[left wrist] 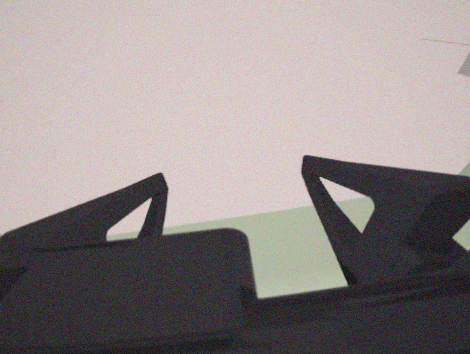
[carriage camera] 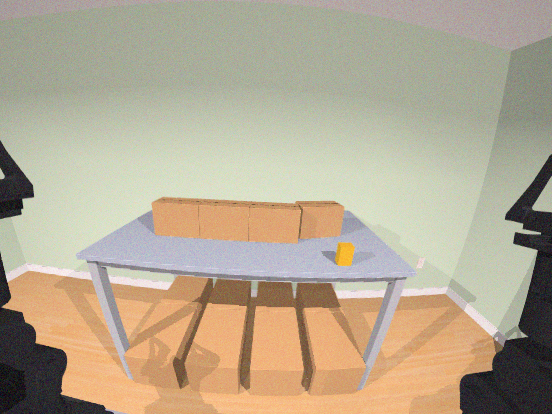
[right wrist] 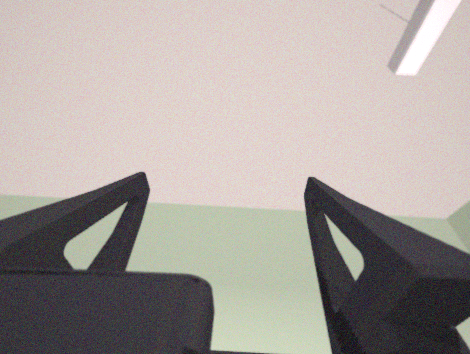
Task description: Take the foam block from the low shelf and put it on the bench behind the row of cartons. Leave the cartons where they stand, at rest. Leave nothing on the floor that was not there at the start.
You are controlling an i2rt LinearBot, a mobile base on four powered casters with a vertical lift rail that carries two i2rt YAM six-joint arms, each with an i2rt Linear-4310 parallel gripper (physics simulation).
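Places are measured from the left arm's base along level axes (x ahead, y down, z left), in metres.
Pixels of known places: left gripper, fingertip midpoint: [left wrist: 234, 172]; right gripper, fingertip midpoint: [right wrist: 225, 183].
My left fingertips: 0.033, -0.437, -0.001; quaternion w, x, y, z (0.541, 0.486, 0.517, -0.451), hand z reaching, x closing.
Behind a point stands the place of what it marks, as x, y, z.
The yellow foam block [carriage camera: 345, 254] {0.663, 0.010, -0.641} stands upright on the grey bench [carriage camera: 220, 257] {0.675, 0.066, -0.107}, near its front right corner and in front of the row of cartons. The cartons [carriage camera: 176, 218] {0.839, -0.037, 0.164} [carriage camera: 223, 221] {0.846, -0.036, -0.081} [carriage camera: 274, 223] {0.856, -0.039, -0.333} [carriage camera: 321, 220] {0.946, -0.037, -0.585} stand upright side by side along the back part of the bench; the rightmost is set slightly back from the others. My left gripper [left wrist: 234, 172] {0.033, -0.437, -0.001} is open and empty, pointing up toward the ceiling. My right gripper [right wrist: 225, 183] {0.051, -0.436, -0.656} is open and empty, also facing the upper wall and ceiling. Both are away from the block and cartons. The bench surface behind the cartons is mostly hidden.
Several long brown boxes [carriage camera: 277, 332] {0.861, 0.710, -0.394} lie on the wooden floor under the bench, between its front legs [carriage camera: 107, 305] {0.594, 0.365, 0.477} [carriage camera: 385, 325] {0.640, 0.404, -0.927}. Green walls stand behind and at the right. Parts of my arms show at both picture edges. A ceiling lamp [right wrist: 425, 37] {0.172, -1.097, -1.155} shows in the right wrist view.
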